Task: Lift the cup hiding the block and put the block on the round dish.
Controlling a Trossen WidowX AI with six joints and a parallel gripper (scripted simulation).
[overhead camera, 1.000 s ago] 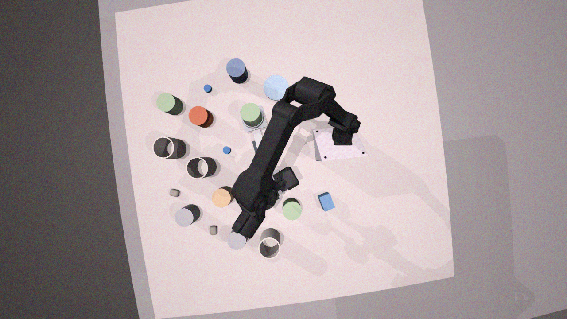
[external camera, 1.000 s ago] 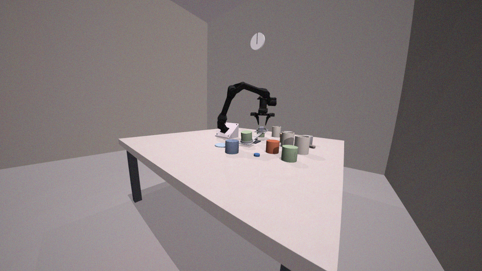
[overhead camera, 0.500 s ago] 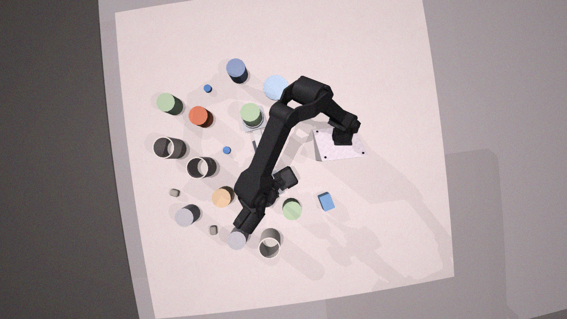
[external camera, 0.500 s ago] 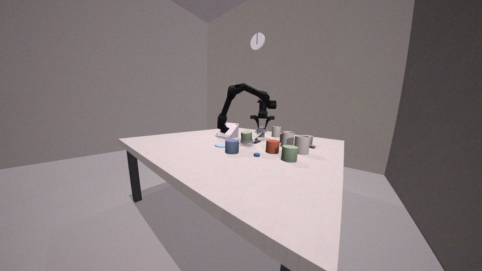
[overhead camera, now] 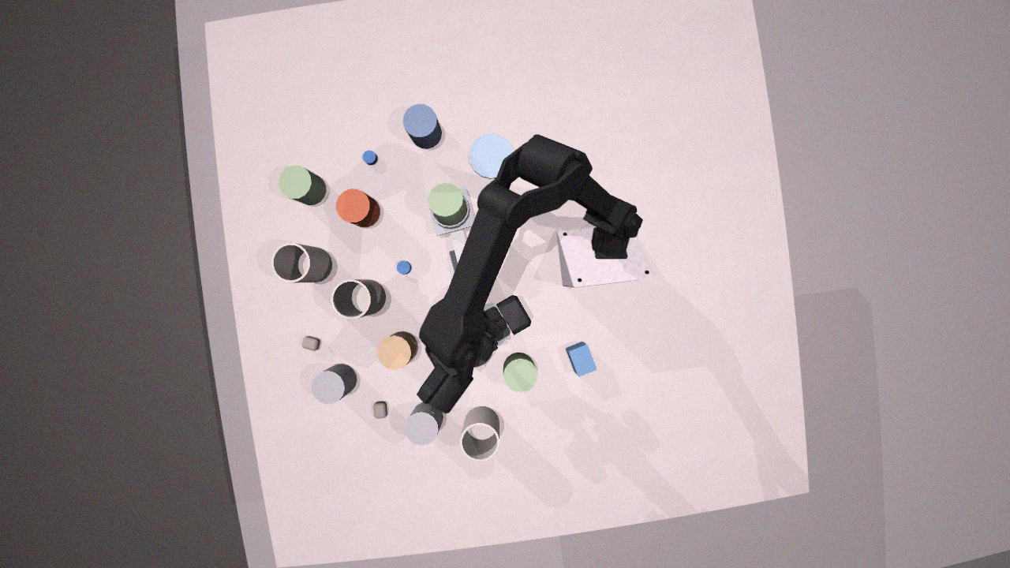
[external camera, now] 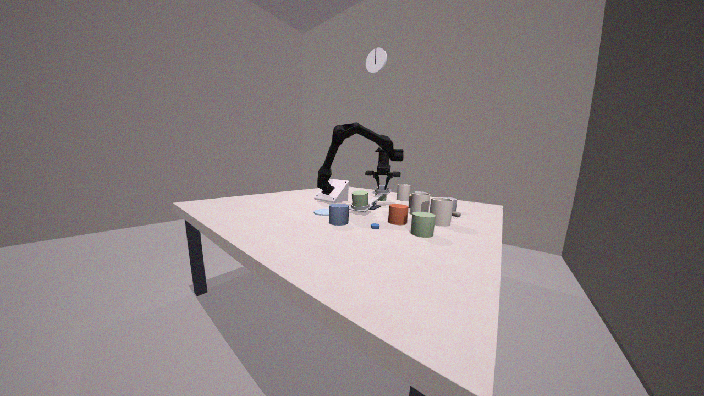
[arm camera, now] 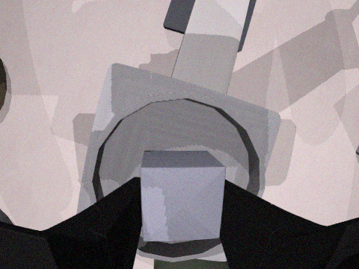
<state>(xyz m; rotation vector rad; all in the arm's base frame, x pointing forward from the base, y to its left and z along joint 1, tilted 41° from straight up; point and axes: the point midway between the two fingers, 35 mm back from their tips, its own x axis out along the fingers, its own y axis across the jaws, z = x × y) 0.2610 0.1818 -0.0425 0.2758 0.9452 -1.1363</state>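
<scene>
Right now my gripper tip is 2 cm past the round light-blue dish, 38 cm to the left of it and 8 cm above it. The rest, counted from my gripper tip: tan cup 17 cm ahead, 7 cm to the left, 4 cm below; then small balance 4 cm ahead, 12 cm to the right, 4 cm below; then blue block 22 cm behind, 8 cm to the left, 6 cm below.
</scene>
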